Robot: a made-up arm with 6 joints.
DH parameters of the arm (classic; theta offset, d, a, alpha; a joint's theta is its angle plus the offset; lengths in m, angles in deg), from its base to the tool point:
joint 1: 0 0.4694 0 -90
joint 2: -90 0 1.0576 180
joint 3: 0 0 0 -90
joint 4: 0 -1.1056 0 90
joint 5: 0 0.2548 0 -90
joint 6: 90 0 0 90
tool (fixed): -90 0 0 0
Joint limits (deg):
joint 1: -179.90..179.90
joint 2: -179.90..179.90
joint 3: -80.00..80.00
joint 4: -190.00..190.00
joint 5: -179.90..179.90
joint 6: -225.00..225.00
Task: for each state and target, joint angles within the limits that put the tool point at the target. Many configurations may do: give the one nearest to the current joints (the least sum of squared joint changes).
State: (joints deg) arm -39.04 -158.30 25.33 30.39 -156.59 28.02
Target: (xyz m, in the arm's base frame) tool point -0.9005 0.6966 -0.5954
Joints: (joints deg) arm -49.42 -179.78 -5.00 25.12 -156.59 28.02
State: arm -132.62 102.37 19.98 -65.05 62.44 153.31
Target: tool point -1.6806 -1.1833 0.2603
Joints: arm -141.31 75.85 62.65 -60.08 62.44 153.31
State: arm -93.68 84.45 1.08 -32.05 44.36 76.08
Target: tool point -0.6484 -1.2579 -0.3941
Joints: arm -108.13 79.66 14.56 -28.06 44.36 76.08
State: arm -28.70 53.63 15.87 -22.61 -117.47 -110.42
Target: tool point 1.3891 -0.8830 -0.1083
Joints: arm -24.20 71.36 20.71 -22.09 -117.47 -110.42
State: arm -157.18 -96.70 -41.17 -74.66 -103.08 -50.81
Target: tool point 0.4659 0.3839 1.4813
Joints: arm -149.12 -91.14 -13.01 -69.22 -103.08 -50.81
